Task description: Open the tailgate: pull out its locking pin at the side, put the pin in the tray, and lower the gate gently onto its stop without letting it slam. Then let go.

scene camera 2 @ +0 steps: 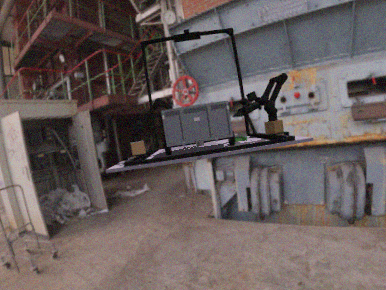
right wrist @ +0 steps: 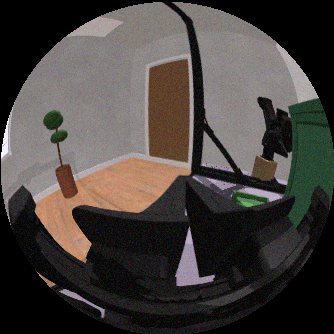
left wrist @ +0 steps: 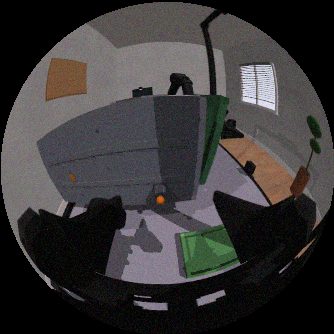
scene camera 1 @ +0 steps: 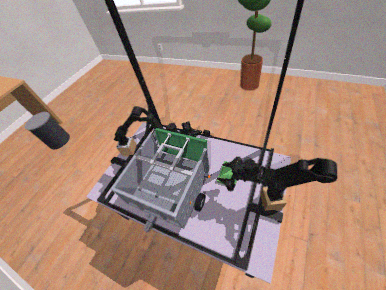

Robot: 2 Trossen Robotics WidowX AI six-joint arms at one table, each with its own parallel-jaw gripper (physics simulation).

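Places are measured from the left arm's base along level axes (x ahead, y left, z up), in metres.
Where they show: left gripper, fingertip midpoint: [scene camera 2: 233, 116] [left wrist: 167, 198] [scene camera 1: 219, 171]; right gripper, fingertip midpoint: [right wrist: 182, 180] [left wrist: 243, 135] [scene camera 1: 202, 131]; left arm's base, link origin: [scene camera 2: 273, 120] [right wrist: 266, 158] [scene camera 1: 274, 194]; right arm's base, link origin: [scene camera 2: 136, 141] [scene camera 1: 124, 142].
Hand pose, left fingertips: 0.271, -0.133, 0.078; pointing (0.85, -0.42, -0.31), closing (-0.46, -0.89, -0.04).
Observation:
Each offset is from my left fingertips to the top centre of the thing, as dx, dy, dz. "pt": to the spot under its first point.
The green tailgate [scene camera 1: 197, 147] [left wrist: 215, 135] [right wrist: 312, 160] stands upright at the back end of the grey trailer box [scene camera 2: 196, 122] [left wrist: 100, 145]. The orange-tipped locking pin @(+0.094, -0.035, -0.070) [scene camera 1: 209, 176] [left wrist: 160, 200] sits low at the box's side, near the gate corner. My left gripper [scene camera 1: 223, 176] [scene camera 2: 240, 111] [left wrist: 167, 198] is open and empty beside the box; in its wrist view the pin shows between the fingers, some way beyond them. The green tray @(-0.067, -0.080, -0.172) [scene camera 1: 226, 173] [scene camera 2: 240, 138] [left wrist: 210, 250] [right wrist: 250, 198] lies on the table, with no pin visible in it. My right gripper [scene camera 1: 205, 133] [right wrist: 182, 180] is shut and empty behind the gate.
A trailer wheel @(+0.133, +0.106, -0.090) [scene camera 1: 200, 201] stands at the box's side, nearer the front than the pin. The hitch @(pt +0.411, +0.212, -0.113) [scene camera 1: 150, 223] points toward the front edge. Black frame posts [scene camera 1: 285, 65] [right wrist: 196, 100] rise at both sides of the table. The left arm's wooden base block [scene camera 1: 273, 201] [scene camera 2: 273, 126] is at the right.

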